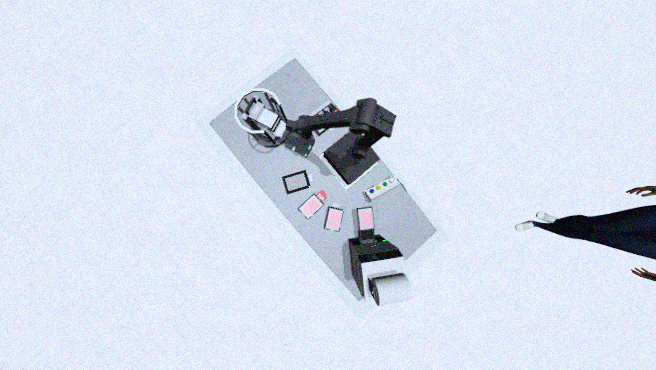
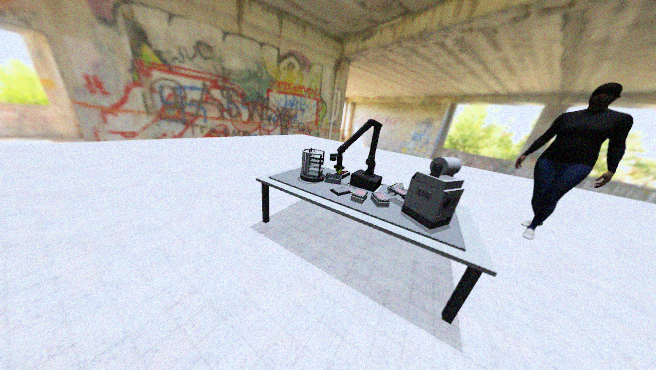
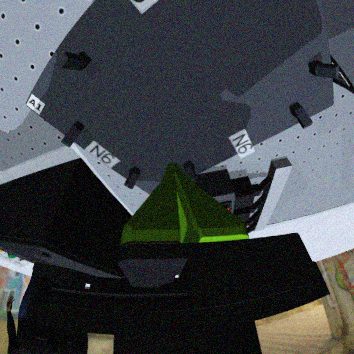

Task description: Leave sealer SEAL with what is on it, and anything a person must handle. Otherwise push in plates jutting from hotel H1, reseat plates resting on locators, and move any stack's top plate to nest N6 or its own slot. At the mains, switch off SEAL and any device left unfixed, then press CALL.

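Frame: origin at the arm's base, x left, y back, z up, level; centimetres.
Seen in the pictures: gripper, fingertip midpoint: (image 1: 308, 139) (image 2: 338, 175) (image 3: 171, 168); arm's base at its link origin: (image 1: 357, 152) (image 2: 368, 174) (image 3: 67, 270).
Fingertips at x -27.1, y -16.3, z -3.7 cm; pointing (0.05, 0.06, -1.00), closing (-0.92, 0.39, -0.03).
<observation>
Offsets run from my fingertips to a thing's middle. "spot": to the spot under its first point. Level surfaces: height alone.
My gripper (image 3: 171, 168) (image 1: 294, 132) (image 2: 338, 171) is shut with nothing between its green fingers. It hangs low over the near edge of nest N6 @[dx -2.9, dy -5.6, dz -2.2 cm] (image 3: 158, 88) (image 1: 301, 144), a dark square pad with locator pegs and no plate on it. Hotel H1 (image 1: 260, 117) (image 2: 312, 164) stands just beyond, with a plate showing in it. The mains switch bank @[dx -5.5, dy +18.6, dz -3.3 cm] (image 3: 230, 198) (image 1: 326, 111) lies under the fingertips' far side, partly hidden. Sealer SEAL (image 1: 376, 262) (image 2: 431, 197) carries a pink plate @[dx +61.0, dy -7.9, dz +3.8 cm] (image 1: 365, 218). Two more pink plates @[dx +32.4, dy -27.9, dz +0.3 cm] (image 1: 310, 205) @[dx +48.4, dy -22.6, dz +0.3 cm] (image 1: 333, 218) lie mid-table, one beside a red tag @[spot: dx +31.5, dy -17.8, dz -5.9 cm] (image 1: 321, 194).
An empty black-framed nest @[spot: dx +14.1, dy -24.1, dz -4.0 cm] (image 1: 296, 181) lies mid-table. A button box @[spot: dx +52.8, dy +13.1, dz +1.1 cm] (image 1: 381, 186) with coloured buttons sits by the arm's base (image 1: 351, 161). A person (image 1: 597, 227) (image 2: 569, 147) walks to the right of the table @[dz -5.9 cm] (image 1: 412, 220).
</observation>
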